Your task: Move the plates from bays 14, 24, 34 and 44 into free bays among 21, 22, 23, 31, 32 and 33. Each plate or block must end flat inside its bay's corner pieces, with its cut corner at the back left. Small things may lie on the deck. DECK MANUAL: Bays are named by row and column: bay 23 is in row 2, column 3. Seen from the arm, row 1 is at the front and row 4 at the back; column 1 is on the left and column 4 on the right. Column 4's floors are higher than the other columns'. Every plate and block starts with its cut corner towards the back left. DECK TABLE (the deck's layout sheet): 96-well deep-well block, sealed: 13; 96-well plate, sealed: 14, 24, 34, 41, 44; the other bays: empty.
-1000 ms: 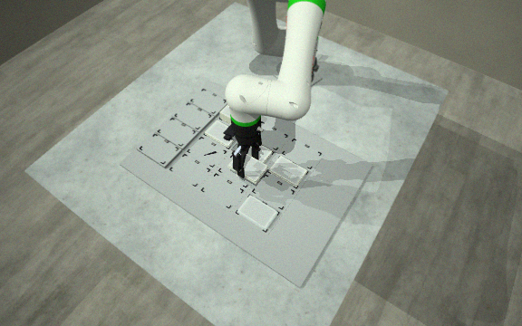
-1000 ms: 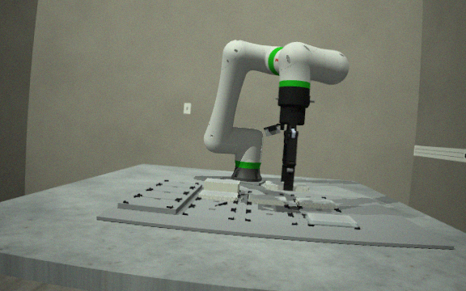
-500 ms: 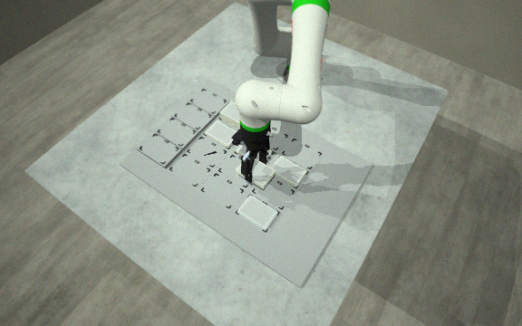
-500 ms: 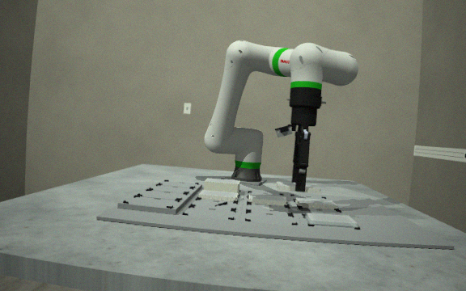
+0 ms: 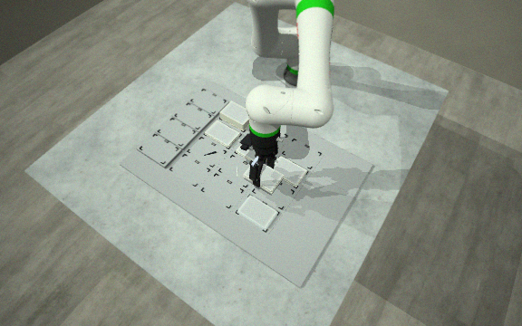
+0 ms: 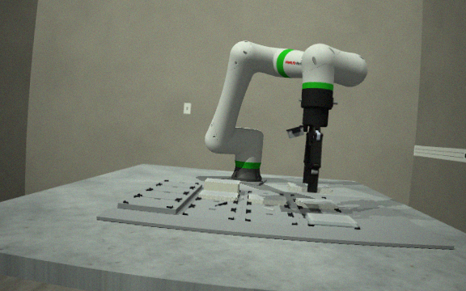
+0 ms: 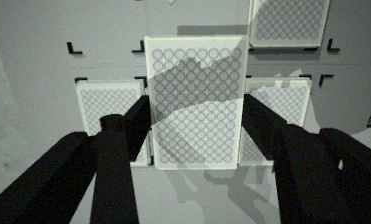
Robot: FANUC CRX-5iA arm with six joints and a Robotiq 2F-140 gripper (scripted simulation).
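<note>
My hand is 11 cm short of the plate, 5 cm to the right of it and 9 cm above it. Also, from my hand: sealed deep-well block (21 cm behind, 28 cm to the right, 8 cm below); then white tip (1 cm ahead, 12 cm to the right, 9 cm below); then thin black stick (26 cm to the right, 9 cm below).
</note>
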